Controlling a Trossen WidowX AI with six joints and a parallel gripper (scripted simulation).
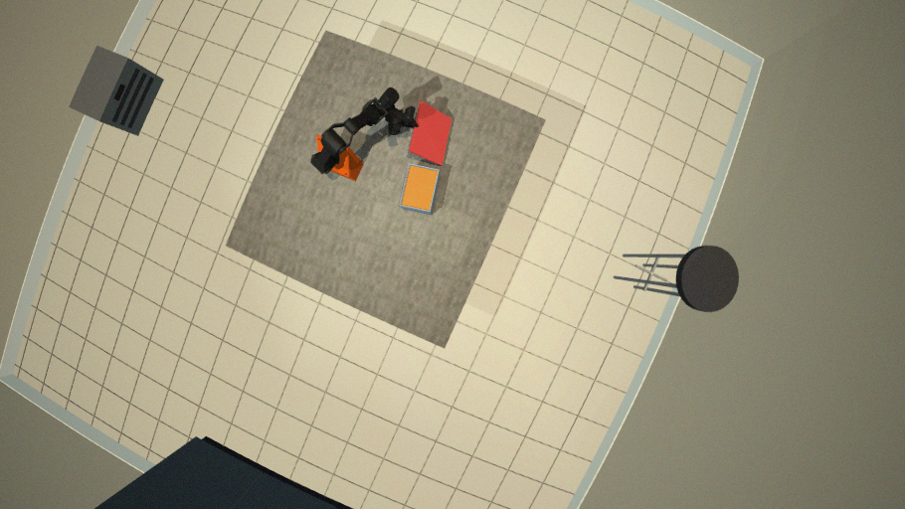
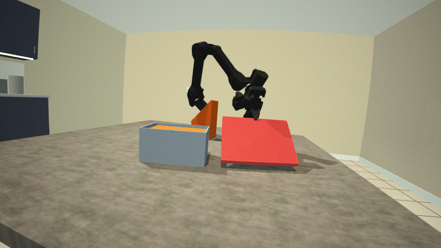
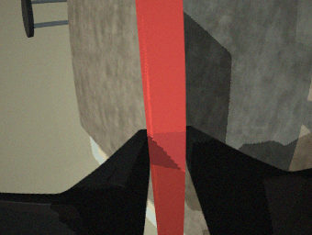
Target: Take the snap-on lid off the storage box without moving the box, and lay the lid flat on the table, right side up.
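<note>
My gripper tip is now 6 cm short of the red lid, 2 cm to the right of it and 5 cm above it. Also, from my gripper tip: blue-grey storage box (13 cm ahead, 25 cm to the right, 8 cm below).
</note>
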